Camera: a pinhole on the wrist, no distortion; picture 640 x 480 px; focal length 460.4 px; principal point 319.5 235.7 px. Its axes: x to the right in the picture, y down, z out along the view. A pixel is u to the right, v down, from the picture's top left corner.
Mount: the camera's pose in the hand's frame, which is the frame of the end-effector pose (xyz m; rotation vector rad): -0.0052 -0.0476 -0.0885 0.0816 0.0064 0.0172
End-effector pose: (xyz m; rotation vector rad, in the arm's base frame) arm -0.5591 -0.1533 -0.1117 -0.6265 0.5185 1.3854
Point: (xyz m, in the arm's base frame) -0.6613 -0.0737 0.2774
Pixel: 88 405
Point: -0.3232 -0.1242 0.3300
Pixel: 62 38
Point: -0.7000 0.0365 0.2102
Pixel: 227 451
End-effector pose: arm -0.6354 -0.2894 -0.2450 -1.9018 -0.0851 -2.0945
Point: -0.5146 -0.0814 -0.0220
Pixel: 587 28
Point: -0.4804 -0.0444 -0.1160
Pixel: 418 38
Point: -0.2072 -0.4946 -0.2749
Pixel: outside the picture
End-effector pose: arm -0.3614 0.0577 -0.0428 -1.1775 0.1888 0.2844
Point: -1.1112 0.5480 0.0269
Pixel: outside the picture
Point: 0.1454 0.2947 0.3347
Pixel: outside the picture
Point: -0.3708 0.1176 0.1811
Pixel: 192 31
